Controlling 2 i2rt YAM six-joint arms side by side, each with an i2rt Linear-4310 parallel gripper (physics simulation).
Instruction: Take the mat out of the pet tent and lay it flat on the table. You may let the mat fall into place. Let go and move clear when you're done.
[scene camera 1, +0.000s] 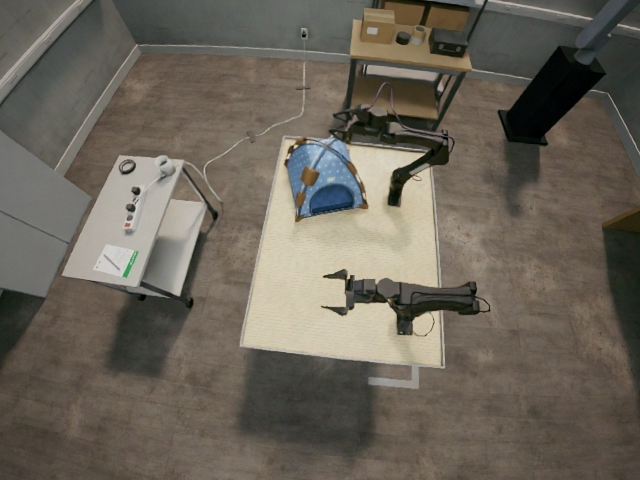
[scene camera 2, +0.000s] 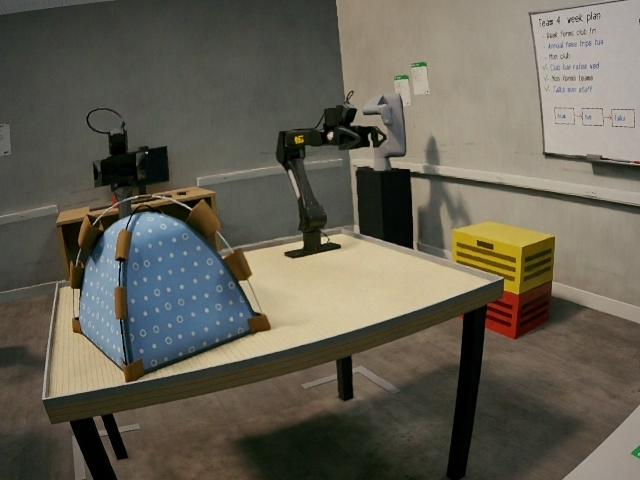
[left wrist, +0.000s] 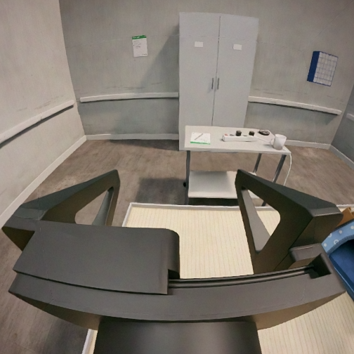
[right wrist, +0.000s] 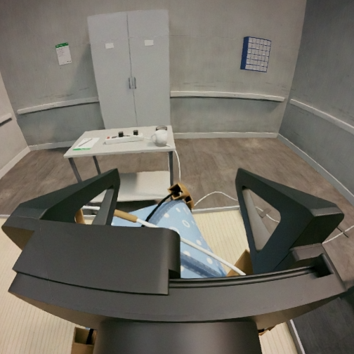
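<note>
A blue pet tent with white dots and brown corner pieces stands on the table. In scene camera 1 its arched doorway faces down the picture. A dark blue mat shows low inside the doorway; most of it is hidden by the tent. My left gripper is open and empty above the table, below the tent in scene camera 1. My right gripper is open and empty, above the tent's rear part.
The tent's thin white poles arch outside its fabric near my right gripper. A white side cart with a mug and a power strip stands apart from the table. A workbench with boxes stands beyond my right arm.
</note>
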